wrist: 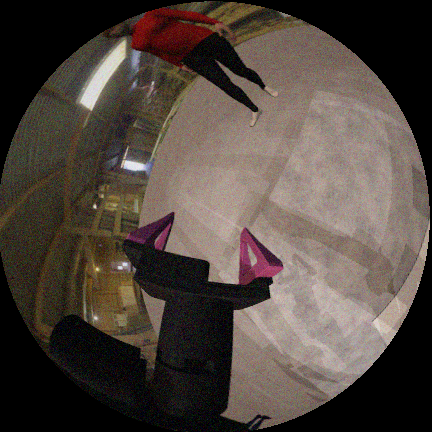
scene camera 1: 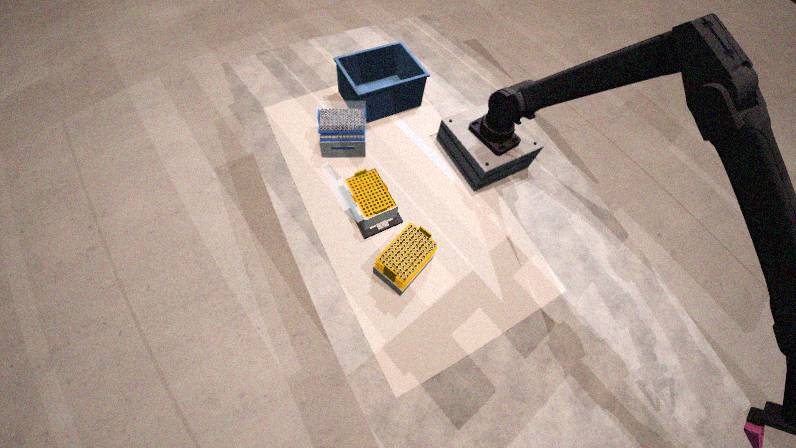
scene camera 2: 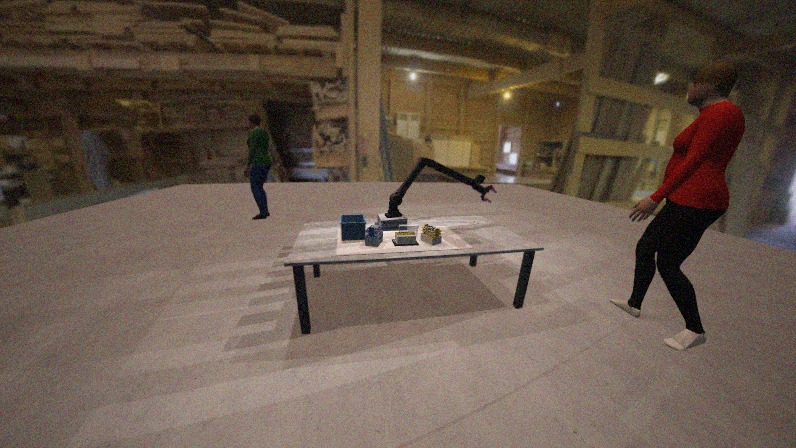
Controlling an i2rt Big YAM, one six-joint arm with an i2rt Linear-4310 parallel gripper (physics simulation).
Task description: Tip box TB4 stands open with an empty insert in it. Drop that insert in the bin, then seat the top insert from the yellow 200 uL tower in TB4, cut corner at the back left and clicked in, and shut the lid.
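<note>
Tip box TB4 (scene camera 1: pixel 381 219) (scene camera 2: pixel 405 241) stands open in a dark holder, its clear lid (scene camera 1: pixel 340 192) folded back on the left side in the first scene view. A yellow insert (scene camera 1: pixel 371 193) with dark, empty-looking holes lies in it. The yellow 200 uL tower (scene camera 1: pixel 406 257) (scene camera 2: pixel 431 234) stands turned beside it, its top insert full of tips. The blue bin (scene camera 1: pixel 414 97) (scene camera 2: pixel 352 228) stands at the far end. My gripper (scene camera 2: pixel 490 194) (wrist: pixel 208 222) is open and empty, high and well away from the boxes; part of it shows at the first scene view's bottom right corner. The cut corners are too small to tell.
A tip box or tower with blue inserts (scene camera 1: pixel 342 133) (scene camera 2: pixel 373 236) stands between TB4 and the bin. The arm's base (scene camera 1: pixel 473 158) (scene camera 2: pixel 392 222) is beside them. A person in red (scene camera 2: pixel 704 155) (wrist: pixel 172 37) stands on the floor beyond the table's end.
</note>
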